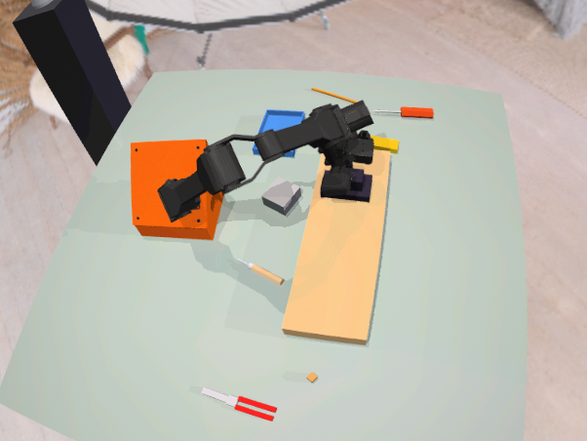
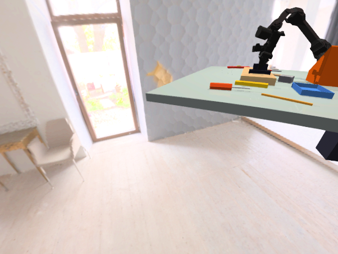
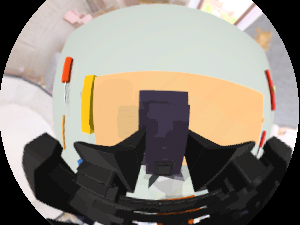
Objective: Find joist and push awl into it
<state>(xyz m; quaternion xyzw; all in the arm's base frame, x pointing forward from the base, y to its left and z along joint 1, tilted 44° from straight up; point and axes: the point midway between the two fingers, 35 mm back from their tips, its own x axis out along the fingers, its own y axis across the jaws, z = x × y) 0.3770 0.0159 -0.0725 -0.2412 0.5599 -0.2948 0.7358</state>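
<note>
My gripper tip is 24 cm to the right of the blue tray, 19 cm past it and 5 cm above it. Also, from my gripper tip: stud finder (2 cm behind, 2 cm above); yellow bar (19 cm to the left, 6 cm below, 6 cm ahead); grey block (17 cm behind, 5 cm below).
</note>
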